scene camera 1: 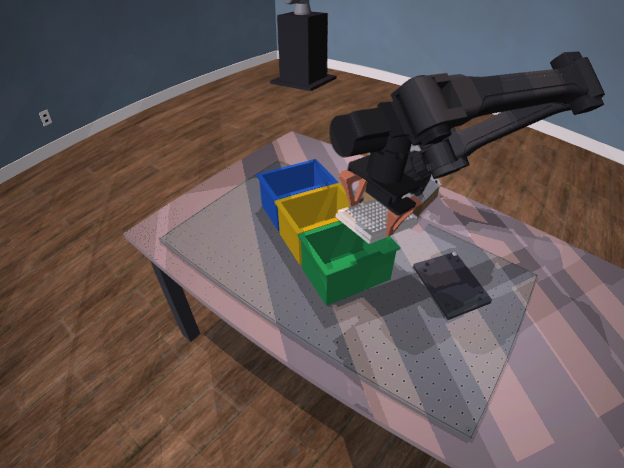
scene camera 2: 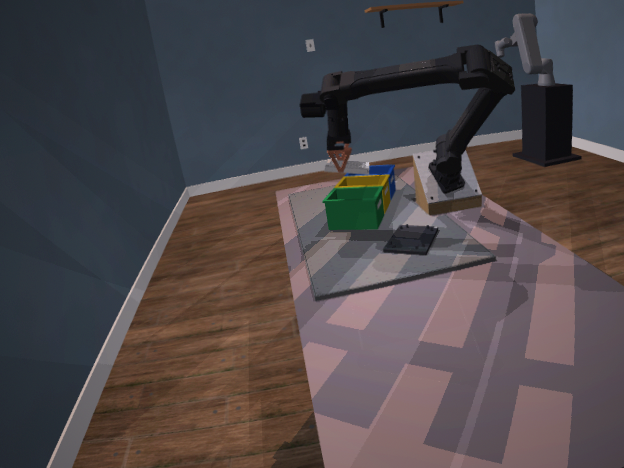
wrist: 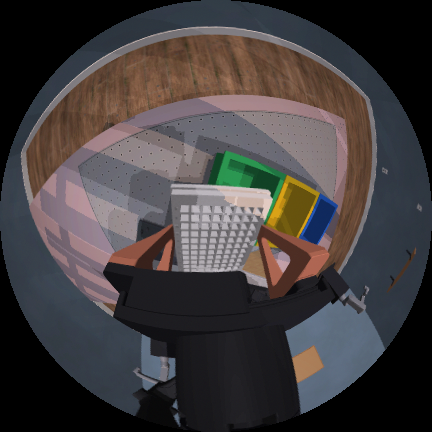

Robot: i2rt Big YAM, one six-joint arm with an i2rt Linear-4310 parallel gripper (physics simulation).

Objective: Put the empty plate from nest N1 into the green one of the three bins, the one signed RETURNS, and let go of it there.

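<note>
The white plate, with a grid of wells, is held roughly level above bin height. My gripper is shut on it, with one orange finger at each side. The green bin stands below, at the near end of the row in both scene views. In the wrist view the plate hides part of the green bin; how far it overlaps the opening is hard to tell. The bin's sign is too small to read. The dark nest lies with no plate on it.
The yellow bin stands against the green one, and the blue bin beyond it. They stand on a perforated board. The arm's base block stands behind the board.
</note>
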